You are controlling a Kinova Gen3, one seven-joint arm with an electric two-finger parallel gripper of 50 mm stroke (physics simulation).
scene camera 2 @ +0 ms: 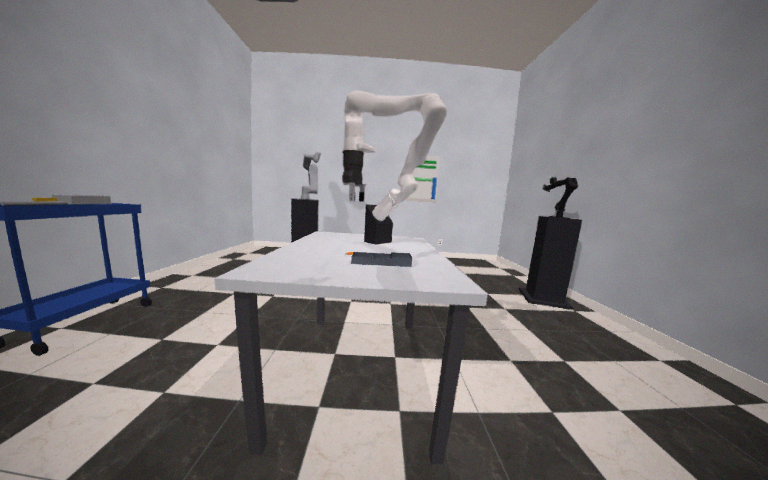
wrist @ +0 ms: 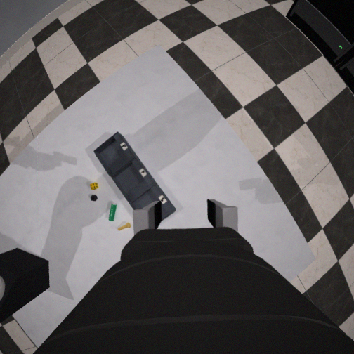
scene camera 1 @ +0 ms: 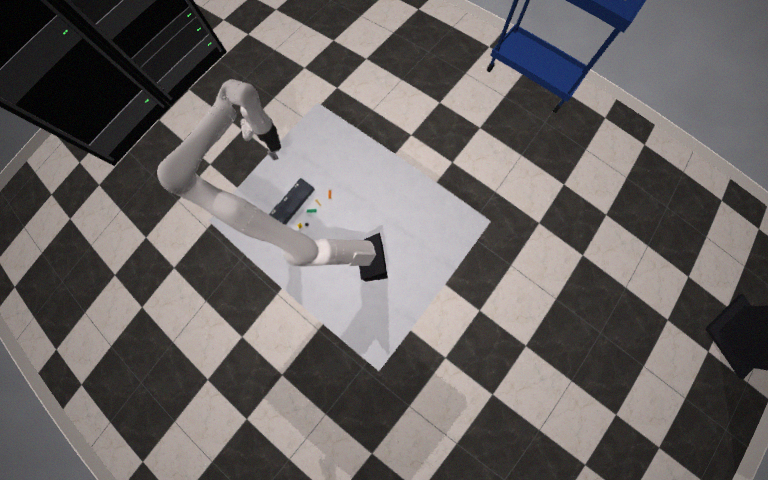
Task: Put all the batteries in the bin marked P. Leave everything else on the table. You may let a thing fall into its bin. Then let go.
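Places are measured from the arm's base along level axes (x ahead, y left, z up), in metres.
Pixels of known places: gripper, fingertip midpoint: (scene camera 2: 357, 201) (scene camera 1: 274, 153); arm's base at its link origin: (scene camera 2: 378, 215) (scene camera 1: 367, 252).
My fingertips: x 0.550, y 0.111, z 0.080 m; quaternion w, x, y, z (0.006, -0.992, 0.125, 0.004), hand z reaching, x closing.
Ahead of a thing's pixels: the offset from my fingertips to its top centre. Level surfaces: height alone.
A dark three-compartment bin tray @(0.113 m back, 0.074 m left, 0.217 m down) (scene camera 1: 292, 200) (scene camera 2: 381, 259) (wrist: 131, 176) lies on the table; its compartments look empty in the wrist view. Its small white labels are hard to read; the one nearest the gripper looks like S. A green cylinder @(0.198 m back, 0.011 m left, 0.242 m down) (scene camera 1: 311, 211) (wrist: 112, 212), battery-like, lies beside the tray. An orange cylinder @(0.172 m back, 0.109 m right, 0.246 m down) (scene camera 1: 329, 194) (scene camera 2: 348, 253), also battery-like, lies farther along and does not show in the wrist view. My gripper (scene camera 1: 274, 155) (scene camera 2: 356, 194) (wrist: 184, 209) is open and empty, high above the table, off the tray's end.
A yellow bolt-like piece @(0.180 m back, 0.039 m right, 0.243 m down) (scene camera 1: 317, 202) (wrist: 124, 226) lies between the two cylinders. A yellow die-like cube @(0.233 m back, 0.092 m left, 0.240 m down) (scene camera 1: 300, 225) (wrist: 94, 185) and a small black piece @(0.245 m back, 0.060 m left, 0.248 m down) (scene camera 1: 306, 224) (wrist: 94, 198) lie near the tray's far end. The arm's black base (scene camera 1: 373, 266) (scene camera 2: 378, 229) stands on the table @(0.257 m down) (scene camera 1: 430, 220).
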